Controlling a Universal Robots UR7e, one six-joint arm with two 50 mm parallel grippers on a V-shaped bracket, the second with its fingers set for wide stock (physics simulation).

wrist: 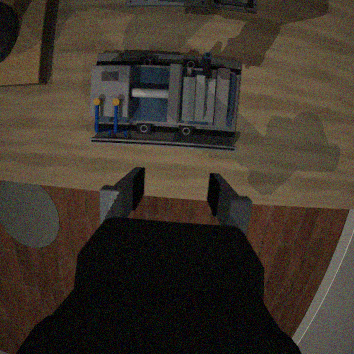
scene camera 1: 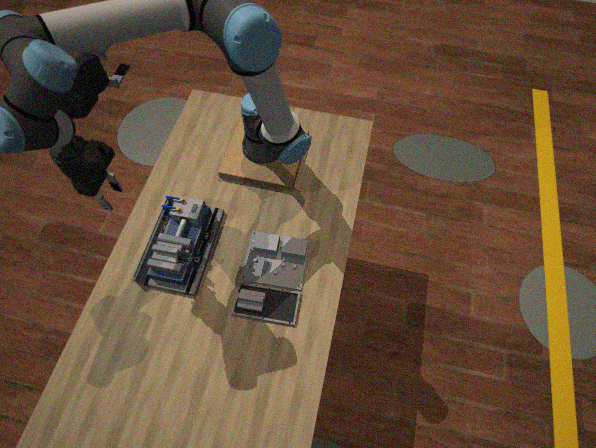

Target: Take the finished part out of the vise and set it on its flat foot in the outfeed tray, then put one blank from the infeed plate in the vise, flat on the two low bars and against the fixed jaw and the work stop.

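Frame: origin at the arm's base, x ahead, y left, z up, level; millimetres.
Seen in the pictures: hand, its tool point: (wrist: 175, 189) (scene camera 1: 110, 195); arm's base, origin of its link: (scene camera 1: 263, 147).
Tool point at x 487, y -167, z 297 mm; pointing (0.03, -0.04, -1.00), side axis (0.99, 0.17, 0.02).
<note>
Offsets run from my tool point to a thing's top centre. "spot": to the spot under its first point. Level surfaces: height alone.
The vise @[43 mm back, 83 mm left, 226 mm down] (scene camera 1: 218, 227) (wrist: 162, 145) stands near the table's left edge in the scene view. A grey stepped part @[17 mm ahead, 91 mm left, 211 mm down] (scene camera 1: 167, 250) (wrist: 200, 97) sits between its jaws; whether it touches the bars, fixed jaw and stop is unclear. My lower gripper (scene camera 1: 109, 192) (wrist: 176, 192) is open and empty, raised beside the vise, out past the table edge. The bracket's other gripper (scene camera 1: 119, 76) is higher up, with no part visible at its fingers. The infeed plate @[114 mm back, 379 mm left, 317 mm down] (scene camera 1: 250, 272) holds grey blocks @[145 mm back, 334 mm left, 282 mm down] (scene camera 1: 266, 242) @[164 mm back, 422 mm left, 282 mm down] (scene camera 1: 294, 248) at its back. The outfeed tray @[spot: 75 mm ahead, 429 mm left, 316 mm down] (scene camera 1: 265, 320) holds a grey grooved part @[36 mm ahead, 366 mm left, 285 mm down] (scene camera 1: 250, 301) at its left.
Blue-handled fittings @[spot: 143 mm back, 23 mm left, 217 mm down] (scene camera 1: 173, 198) (wrist: 116, 117) stand at one end of the vise. The arm's base stands on a wooden board (scene camera 1: 255, 178) at the back of the table @[326 mm down] (scene camera 1: 200, 360). Arm shadows cross the plate and table. A yellow line (scene camera 1: 550, 225) runs along the floor.
</note>
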